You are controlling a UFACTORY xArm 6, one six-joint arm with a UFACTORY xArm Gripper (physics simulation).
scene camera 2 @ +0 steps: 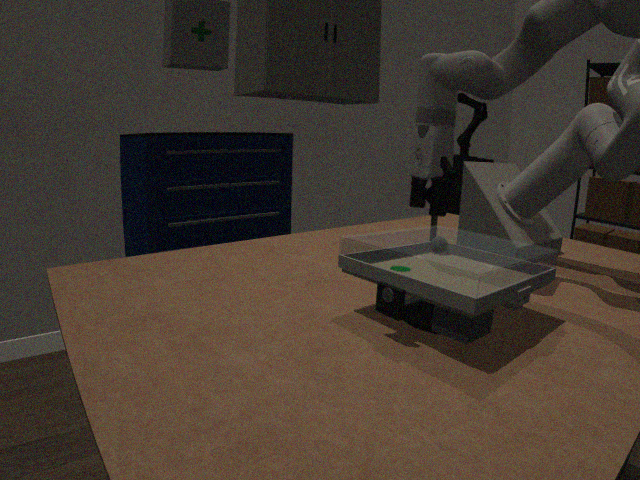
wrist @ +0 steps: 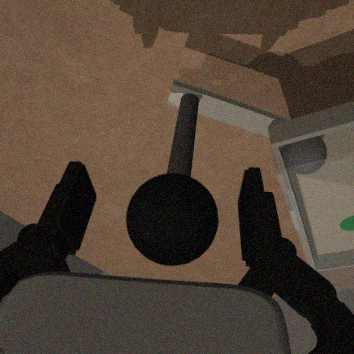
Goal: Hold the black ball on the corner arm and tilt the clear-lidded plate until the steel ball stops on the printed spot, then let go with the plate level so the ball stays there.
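Note:
The clear-lidded plate (scene camera 2: 408, 282) (wrist: 310, 122) stands on a dark base and looks about level. The steel ball (scene camera 2: 439, 244) (wrist: 306, 154) rests in the plate's corner nearest the corner arm (wrist: 227, 113), apart from the green printed spot (scene camera 2: 400, 268) (wrist: 348, 223). The black ball (wrist: 172, 219) sits on top of a dark post (scene camera 2: 433, 227) (wrist: 183, 135) rising from that arm. My gripper (scene camera 2: 434, 198) (wrist: 163, 181) is open, pointing down, with one finger on each side of the black ball and a gap on both sides. In the scene view the black ball merges with the dark fingers.
The plate's dark base (scene camera 2: 460, 322) stands on the wooden table (scene camera 2: 258, 361). The robot's pale slanted mount (scene camera 2: 485, 206) stands behind the plate. A blue drawer cabinet (scene camera 2: 227, 201) is by the wall, and a shelf with boxes (scene camera 2: 612, 198) is at the far right.

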